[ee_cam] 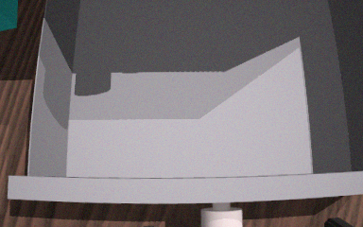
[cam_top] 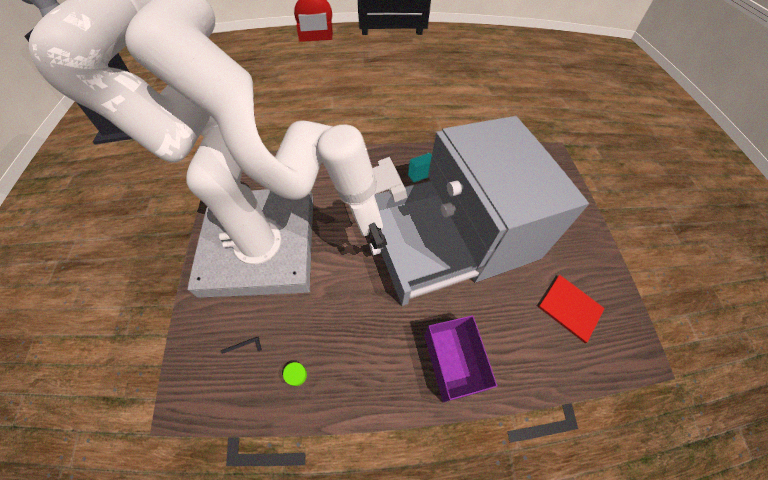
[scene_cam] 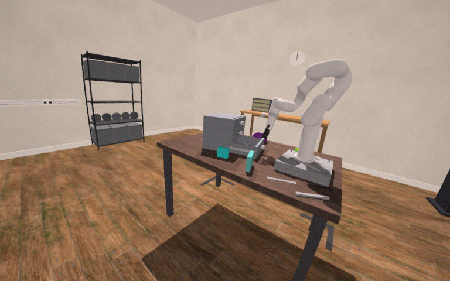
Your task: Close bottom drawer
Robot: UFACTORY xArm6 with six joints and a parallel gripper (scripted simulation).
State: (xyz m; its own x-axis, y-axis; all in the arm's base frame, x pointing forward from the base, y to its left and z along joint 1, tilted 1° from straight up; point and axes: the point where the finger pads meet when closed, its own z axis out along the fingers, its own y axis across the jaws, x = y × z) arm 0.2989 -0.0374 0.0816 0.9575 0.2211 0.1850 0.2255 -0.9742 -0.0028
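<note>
My gripper is now 130 mm short of the bottom drawer, 30 mm to the right of it and 120 mm above it. From my hand the other things lie so: purple bin: 160 mm ahead, 290 mm to the right, 120 mm below; teal cube: 180 mm ahead, 280 mm to the left, 110 mm below; red flat block: 510 mm ahead, 200 mm to the right, 140 mm below.
</note>
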